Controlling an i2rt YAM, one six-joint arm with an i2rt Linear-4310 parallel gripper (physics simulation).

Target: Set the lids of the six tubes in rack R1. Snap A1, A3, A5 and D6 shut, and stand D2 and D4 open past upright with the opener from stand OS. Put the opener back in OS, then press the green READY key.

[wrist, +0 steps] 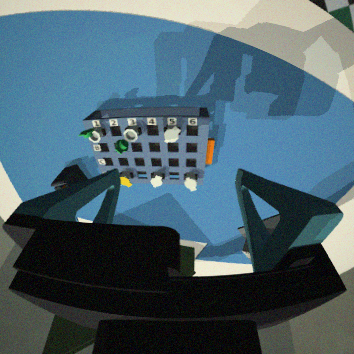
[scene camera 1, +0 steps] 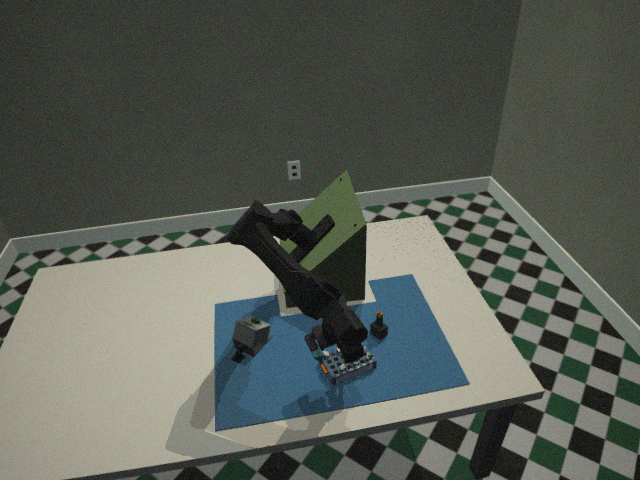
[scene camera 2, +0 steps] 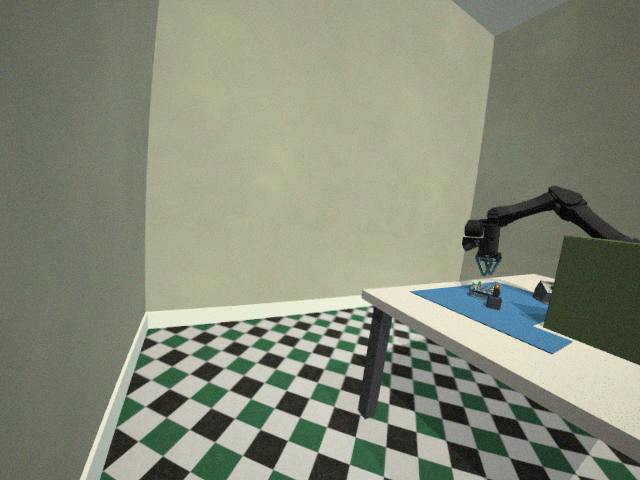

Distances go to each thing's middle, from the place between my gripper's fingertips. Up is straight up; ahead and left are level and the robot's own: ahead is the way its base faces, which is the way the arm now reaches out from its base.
Labels:
Right now the grey box with green button (scene camera 1: pixel 250 335) is 17 cm behind my hand, 21 cm to the right of it and 4 cm below it.

